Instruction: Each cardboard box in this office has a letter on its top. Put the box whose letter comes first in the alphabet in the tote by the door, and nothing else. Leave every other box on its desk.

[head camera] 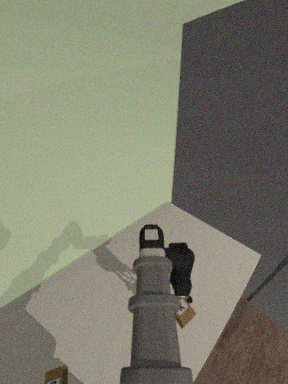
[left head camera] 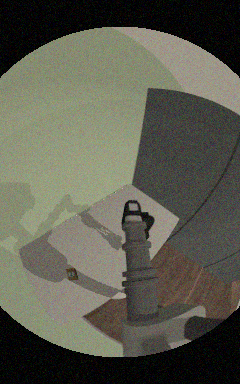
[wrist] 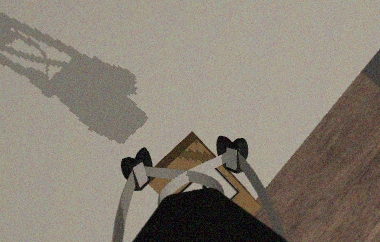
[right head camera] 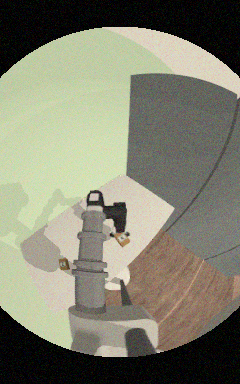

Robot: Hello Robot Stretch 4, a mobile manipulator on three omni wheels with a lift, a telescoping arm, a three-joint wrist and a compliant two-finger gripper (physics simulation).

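Frame: origin at the robot's base, x ahead, y right, z down, level; millimetres.
Seen in the pictures: gripper, fingertip midpoint: (wrist: 185, 153) (right head camera: 119, 235).
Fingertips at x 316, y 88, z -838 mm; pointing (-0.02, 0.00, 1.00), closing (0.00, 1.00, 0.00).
Offsets run from my fingertips to a thing's top centre. Level surfaces: height alone.
My gripper (head camera: 181, 300) (right head camera: 120, 235) (wrist: 185, 153) is shut on a small brown cardboard box. The held box {dx -30, dy +12, dz -51 mm} (head camera: 187, 318) (right head camera: 122, 241) (wrist: 192, 148) is turned cornerwise between the two fingertips, above the pale desk {dz +145 mm} (head camera: 225, 265) (left head camera: 162, 220) (right head camera: 152, 202) (wrist: 280, 65). Its white label is partly covered by the gripper, and I cannot read its letter. A second cardboard box {dx -228, dy -436, dz +95 mm} (head camera: 56, 375) (left head camera: 72, 274) (right head camera: 64, 264) sits on the desk's left part; its dark letter is too small to read surely. The tote does not show in these views.
A green wall (head camera: 85, 110) stands behind the desk. A large dark grey surface (head camera: 230, 125) (left head camera: 180, 145) (right head camera: 170, 135) borders its far right side. Brown wood floor {dz +864 mm} (head camera: 235, 345) (wrist: 340, 165) lies beyond the near right edge. My arm (head camera: 155, 330) stretches over the desk.
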